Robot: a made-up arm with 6 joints.
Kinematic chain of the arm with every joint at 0, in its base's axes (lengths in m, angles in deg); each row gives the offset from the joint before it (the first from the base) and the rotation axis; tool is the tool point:
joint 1: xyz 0 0 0.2 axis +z
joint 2: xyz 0 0 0 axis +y
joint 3: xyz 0 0 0.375 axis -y
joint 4: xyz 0 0 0 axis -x
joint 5: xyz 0.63 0 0 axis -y
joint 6: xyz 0 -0.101 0 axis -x
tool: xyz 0 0 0
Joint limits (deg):
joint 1: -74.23..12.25
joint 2: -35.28..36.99
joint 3: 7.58..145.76
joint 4: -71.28..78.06
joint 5: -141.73..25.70
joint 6: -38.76..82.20
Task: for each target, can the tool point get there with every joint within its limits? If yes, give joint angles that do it. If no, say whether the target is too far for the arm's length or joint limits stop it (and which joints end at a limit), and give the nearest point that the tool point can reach.
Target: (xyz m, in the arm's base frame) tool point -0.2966 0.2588 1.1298
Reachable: yes | joints -52.32 -26.88 89.08 -40.71 -60.62 61.44
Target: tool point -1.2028 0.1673 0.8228
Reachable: no: too far | nearest point -0.8168 0.1136 0.6991 | short by 0.409 m
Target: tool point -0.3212 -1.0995 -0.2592
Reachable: no: too far | nearest point 0.1171 -0.7491 0.1517 | short by 0.696 m
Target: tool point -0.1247 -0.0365 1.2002
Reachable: yes | joints -34.09 -0.62 95.36 7.50 4.17 39.85
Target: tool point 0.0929 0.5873 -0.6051
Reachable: no: joint limits stop it (at a limit: joint 1, joint 2, joint 3, joint 4) | nearest point 0.7178 0.1227 0.1068 | short by 1.055 m
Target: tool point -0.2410 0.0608 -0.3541
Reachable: no: joint limits stop it (at a limit: joint 2, joint 3, joint 4) | nearest point -0.8193 0.2067 0.3959 | short by 0.958 m
